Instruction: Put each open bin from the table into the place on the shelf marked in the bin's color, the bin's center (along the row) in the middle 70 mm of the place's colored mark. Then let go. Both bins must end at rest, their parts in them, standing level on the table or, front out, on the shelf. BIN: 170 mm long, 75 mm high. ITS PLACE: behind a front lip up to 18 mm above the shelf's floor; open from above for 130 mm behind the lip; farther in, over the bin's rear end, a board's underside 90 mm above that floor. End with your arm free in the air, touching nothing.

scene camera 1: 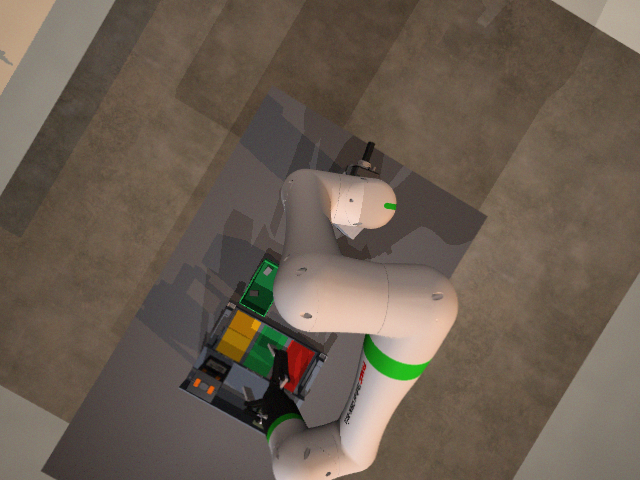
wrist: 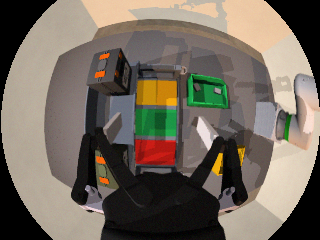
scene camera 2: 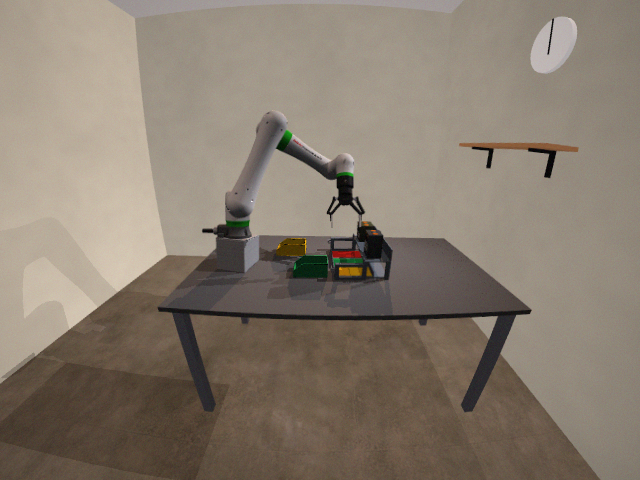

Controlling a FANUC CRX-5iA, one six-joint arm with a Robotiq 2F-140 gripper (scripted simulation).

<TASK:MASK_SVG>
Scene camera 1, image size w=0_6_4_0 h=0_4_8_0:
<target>my gripper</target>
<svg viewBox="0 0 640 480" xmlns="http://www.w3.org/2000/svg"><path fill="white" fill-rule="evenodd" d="M270 343L267 346L274 357L272 378L270 379L267 391L264 393L264 397L255 400L252 389L246 386L242 387L246 399L244 405L247 406L243 412L260 424L262 424L262 415L270 404L280 399L290 400L284 392L284 385L286 382L290 382L288 353L281 349L277 350L277 347Z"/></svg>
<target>green bin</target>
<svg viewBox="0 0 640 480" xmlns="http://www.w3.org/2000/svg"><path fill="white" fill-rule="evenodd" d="M264 259L239 301L240 304L265 317L271 307L270 305L274 301L273 283L279 267L278 264ZM250 290L259 290L259 295L249 296ZM269 266L272 268L272 271L268 276L266 276L263 272Z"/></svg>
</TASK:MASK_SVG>
